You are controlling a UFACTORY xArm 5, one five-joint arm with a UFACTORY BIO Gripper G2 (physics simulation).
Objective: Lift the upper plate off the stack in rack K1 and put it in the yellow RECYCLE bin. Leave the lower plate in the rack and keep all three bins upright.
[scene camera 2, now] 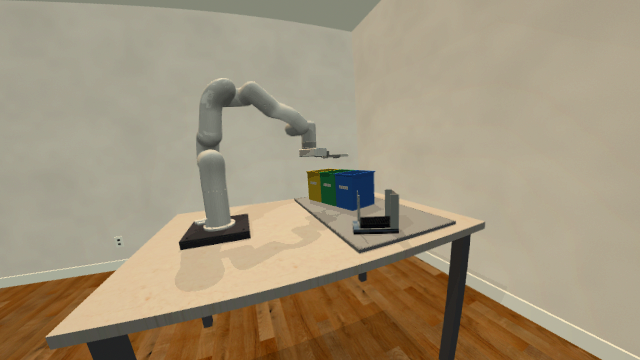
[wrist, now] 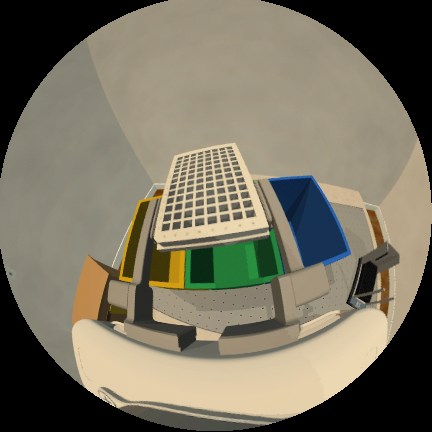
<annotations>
A blue bin shows in scene camera 2 and in the wrist view. One and the same spot on the blue bin: (wrist: 319,237) is (scene camera 2: 360,186).
</annotations>
